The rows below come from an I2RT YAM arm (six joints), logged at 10 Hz.
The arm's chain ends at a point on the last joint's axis. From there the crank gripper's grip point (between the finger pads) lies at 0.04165 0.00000 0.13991 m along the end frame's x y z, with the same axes.
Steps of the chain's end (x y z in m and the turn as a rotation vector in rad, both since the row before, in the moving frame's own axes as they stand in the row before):
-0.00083 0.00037 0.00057 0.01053 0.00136 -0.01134
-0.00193 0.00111 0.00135 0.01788 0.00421 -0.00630
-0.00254 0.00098 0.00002 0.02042 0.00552 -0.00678
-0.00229 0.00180 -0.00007 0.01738 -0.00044 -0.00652
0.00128 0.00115 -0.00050 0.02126 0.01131 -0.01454
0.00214 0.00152 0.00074 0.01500 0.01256 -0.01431
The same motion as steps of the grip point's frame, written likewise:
-0.00065 -0.00158 0.00050 0.01053 0.00136 -0.01134
-0.00135 -0.00165 0.00115 0.01788 0.00421 -0.00630
-0.00178 -0.00216 -0.00024 0.02042 0.00552 -0.00678
-0.00236 -0.00090 -0.00008 0.01738 -0.00044 -0.00652
0.00283 -0.00244 -0.00102 0.02126 0.01131 -0.01454
0.00387 -0.00118 0.00019 0.01500 0.01256 -0.01431

